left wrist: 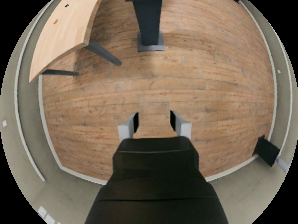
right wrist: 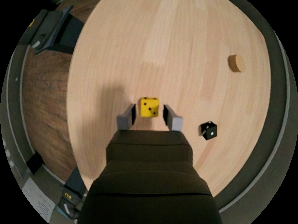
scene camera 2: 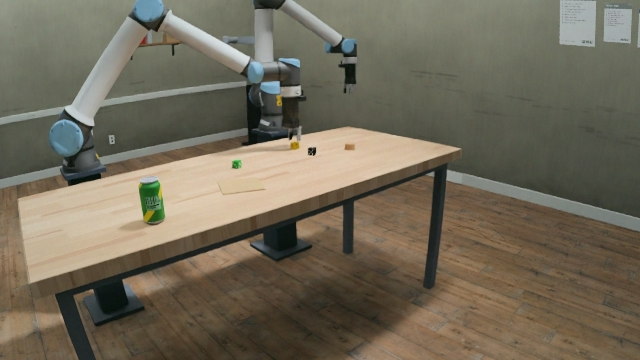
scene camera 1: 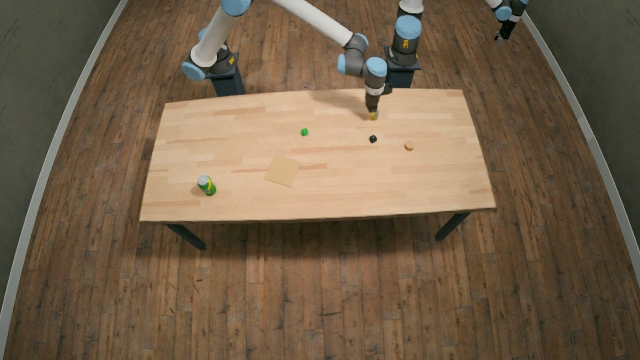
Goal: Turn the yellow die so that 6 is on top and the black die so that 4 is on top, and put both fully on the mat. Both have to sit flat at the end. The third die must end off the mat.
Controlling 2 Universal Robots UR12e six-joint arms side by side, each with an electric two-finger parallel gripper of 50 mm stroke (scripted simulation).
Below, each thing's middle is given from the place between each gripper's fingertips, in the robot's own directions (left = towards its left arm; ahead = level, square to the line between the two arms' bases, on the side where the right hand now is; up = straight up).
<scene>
Now: right hand 47 cm to the left of the tan mat (scene camera 1: 282, 170), 29 cm short of it and 5 cm above it.
</scene>
